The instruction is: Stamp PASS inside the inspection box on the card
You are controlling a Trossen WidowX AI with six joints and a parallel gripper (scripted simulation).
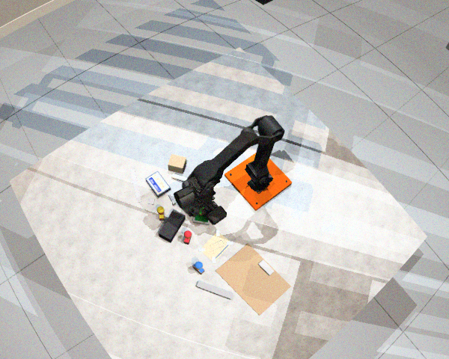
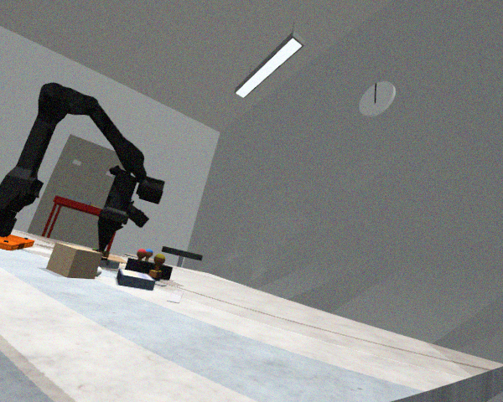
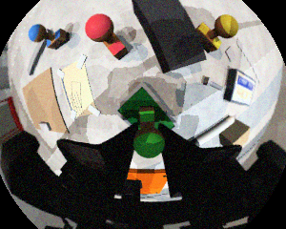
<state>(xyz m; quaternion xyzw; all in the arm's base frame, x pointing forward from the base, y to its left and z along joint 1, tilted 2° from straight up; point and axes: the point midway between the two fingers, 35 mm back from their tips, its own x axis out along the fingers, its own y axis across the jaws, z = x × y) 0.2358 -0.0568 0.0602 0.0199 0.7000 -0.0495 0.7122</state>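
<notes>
The green ink pad is 3 cm below my gripper tip. Round my gripper tip: red stamp 11 cm ahead, 4 cm to the left, 2 cm below; then green-knobbed stamp right at my gripper tip; then black block 12 cm ahead, 3 cm to the right, 2 cm below.
</notes>
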